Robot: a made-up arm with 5 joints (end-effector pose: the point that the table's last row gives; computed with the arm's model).
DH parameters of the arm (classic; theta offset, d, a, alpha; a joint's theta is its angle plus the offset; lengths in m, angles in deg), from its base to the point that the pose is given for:
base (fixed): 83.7 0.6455 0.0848 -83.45
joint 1: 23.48 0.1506 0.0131 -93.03
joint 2: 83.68 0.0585 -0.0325 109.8
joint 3: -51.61 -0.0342 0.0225 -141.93
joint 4: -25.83 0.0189 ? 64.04
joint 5: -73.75 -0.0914 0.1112 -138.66
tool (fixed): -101.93 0.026 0 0
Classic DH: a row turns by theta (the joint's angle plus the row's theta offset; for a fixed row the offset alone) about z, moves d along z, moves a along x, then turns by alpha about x.
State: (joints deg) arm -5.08 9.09 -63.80 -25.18 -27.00
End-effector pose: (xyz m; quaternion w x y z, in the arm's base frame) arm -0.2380 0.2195 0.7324 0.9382 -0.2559 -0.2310 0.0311
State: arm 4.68 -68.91 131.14 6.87 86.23
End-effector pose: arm -0.1976 -0.0005 0.3331 0.2645 -0.8028 0.3538 -0.4004
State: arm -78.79 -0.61 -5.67 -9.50 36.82
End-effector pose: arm -0.0341 -0.0397 0.7668 0.6192 0.7175 0.2775 -0.1577
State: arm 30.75 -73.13 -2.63 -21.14 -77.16
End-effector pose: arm -0.1230 0.1480 0.7131 0.1741 -0.2180 0.3622 0.8894
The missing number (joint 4, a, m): 0.137
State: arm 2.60 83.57 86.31 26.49 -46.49
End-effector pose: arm -0.1012 -0.0123 0.6916 0.8428 0.2725 0.2620 -0.3832
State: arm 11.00 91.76 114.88 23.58 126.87
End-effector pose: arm -0.2590 -0.1427 0.5172 0.5147 -0.3088 -0.2164 0.7700
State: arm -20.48 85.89 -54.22 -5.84 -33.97
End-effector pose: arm -0.1111 0.2556 0.7427 0.7255 -0.3085 -0.2149 -0.5764
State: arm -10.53 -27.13 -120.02 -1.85 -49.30
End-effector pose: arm -0.3317 0.0798 0.5850 0.6191 -0.1208 -0.7714 0.0836
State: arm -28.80 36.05 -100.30 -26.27 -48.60
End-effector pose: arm -0.2230 0.2701 0.6714 0.7823 -0.4230 -0.3597 -0.2824
